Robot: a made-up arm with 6 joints. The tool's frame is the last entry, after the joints. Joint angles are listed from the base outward.
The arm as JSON. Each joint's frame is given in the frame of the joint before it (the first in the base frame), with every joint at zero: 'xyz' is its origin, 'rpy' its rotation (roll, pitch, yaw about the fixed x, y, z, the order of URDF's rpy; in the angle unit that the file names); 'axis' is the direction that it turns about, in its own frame. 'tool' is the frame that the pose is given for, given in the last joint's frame.
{
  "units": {
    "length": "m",
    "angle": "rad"
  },
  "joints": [
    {
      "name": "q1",
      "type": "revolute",
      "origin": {
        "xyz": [
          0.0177,
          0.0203,
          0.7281
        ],
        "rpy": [
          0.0,
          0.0,
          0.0
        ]
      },
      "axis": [
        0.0,
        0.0,
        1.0
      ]
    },
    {
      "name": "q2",
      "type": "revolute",
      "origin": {
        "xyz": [
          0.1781,
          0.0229,
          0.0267
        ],
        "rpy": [
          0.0,
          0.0,
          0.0
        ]
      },
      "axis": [
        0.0,
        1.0,
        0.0
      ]
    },
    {
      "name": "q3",
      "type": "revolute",
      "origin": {
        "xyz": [
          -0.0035,
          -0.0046,
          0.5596
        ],
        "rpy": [
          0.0,
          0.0,
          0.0
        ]
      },
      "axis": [
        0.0,
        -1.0,
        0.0
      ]
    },
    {
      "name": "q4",
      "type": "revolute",
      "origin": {
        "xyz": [
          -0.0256,
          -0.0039,
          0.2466
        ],
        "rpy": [
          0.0,
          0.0,
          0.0
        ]
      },
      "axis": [
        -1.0,
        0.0,
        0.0
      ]
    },
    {
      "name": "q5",
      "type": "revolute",
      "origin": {
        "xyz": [
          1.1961,
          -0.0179,
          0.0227
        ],
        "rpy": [
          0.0,
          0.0,
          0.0
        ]
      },
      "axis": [
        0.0,
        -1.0,
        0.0
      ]
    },
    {
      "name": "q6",
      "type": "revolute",
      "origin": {
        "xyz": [
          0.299,
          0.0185,
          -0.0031
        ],
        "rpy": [
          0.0,
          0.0,
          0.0
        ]
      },
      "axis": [
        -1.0,
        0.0,
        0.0
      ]
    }
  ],
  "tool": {
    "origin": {
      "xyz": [
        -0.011,
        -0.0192,
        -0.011
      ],
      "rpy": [
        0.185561,
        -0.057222,
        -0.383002
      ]
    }
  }
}
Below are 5 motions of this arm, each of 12 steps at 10 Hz.
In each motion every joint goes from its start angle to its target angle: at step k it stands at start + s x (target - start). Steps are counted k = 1, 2, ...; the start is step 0. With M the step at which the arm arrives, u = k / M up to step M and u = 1 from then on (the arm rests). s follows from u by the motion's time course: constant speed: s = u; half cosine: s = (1 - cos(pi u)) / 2; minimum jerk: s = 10 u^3 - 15 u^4 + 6 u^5.
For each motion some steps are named. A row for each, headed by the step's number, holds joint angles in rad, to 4 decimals.
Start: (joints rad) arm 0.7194 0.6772 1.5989 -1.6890 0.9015 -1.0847
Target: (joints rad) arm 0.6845 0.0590 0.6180 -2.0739 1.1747 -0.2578
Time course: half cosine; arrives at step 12
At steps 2, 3, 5, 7, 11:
2: 0.7171 0.6358 1.5332 -1.7148 0.9198 -1.0293
3: 0.7143 0.5867 1.4553 -1.7454 0.9415 -0.9636
5: 0.7065 0.4481 1.2354 -1.8316 1.0027 -0.7783
7: 0.6974 0.2881 0.9815 -1.9313 1.0735 -0.5642
11: 0.6851 0.0695 0.6347 -2.0673 1.1700 -0.2719

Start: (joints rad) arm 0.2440 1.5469 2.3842 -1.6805 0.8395 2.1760
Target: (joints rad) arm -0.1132 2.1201 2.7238 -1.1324 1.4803 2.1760
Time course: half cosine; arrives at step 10
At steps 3, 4, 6, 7, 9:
3: 0.1704 1.6650 2.4542 -1.5675 0.9716 2.1760
4: 0.1206 1.7449 2.5015 -1.4911 1.0609 2.1760
6: 0.0102 1.9221 2.6065 -1.3218 1.2589 2.1760
7: -0.0396 2.0020 2.6538 -1.2454 1.3482 2.1760
9: -0.1045 2.1061 2.7155 -1.1458 1.4646 2.1760

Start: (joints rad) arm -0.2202 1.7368 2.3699 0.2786 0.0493 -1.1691
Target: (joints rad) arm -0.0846 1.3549 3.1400 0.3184 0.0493 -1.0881
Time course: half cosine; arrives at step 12
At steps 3, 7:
3: -0.2003 1.6809 2.4827 0.2844 0.0493 -1.1572
7: -0.1349 1.4964 2.8546 0.3037 0.0493 -1.1181

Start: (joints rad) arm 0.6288 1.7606 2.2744 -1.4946 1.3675 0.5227
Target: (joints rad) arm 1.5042 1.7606 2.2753 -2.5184 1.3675 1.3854
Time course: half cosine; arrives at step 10
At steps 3, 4, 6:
3: 0.8092 1.7606 2.2746 -1.7056 1.3675 0.7005
4: 0.9312 1.7606 2.2747 -1.8483 1.3675 0.8208
6: 1.2018 1.7606 2.2750 -2.1647 1.3675 1.0873

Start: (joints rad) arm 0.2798 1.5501 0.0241 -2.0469 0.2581 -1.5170
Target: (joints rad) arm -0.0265 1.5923 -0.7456 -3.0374 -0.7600 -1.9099
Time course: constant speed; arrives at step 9
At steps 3, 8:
3: 0.1777 1.5642 -0.2325 -2.3771 -0.0813 -1.6480
8: 0.0075 1.5876 -0.6601 -2.9273 -0.6469 -1.8662

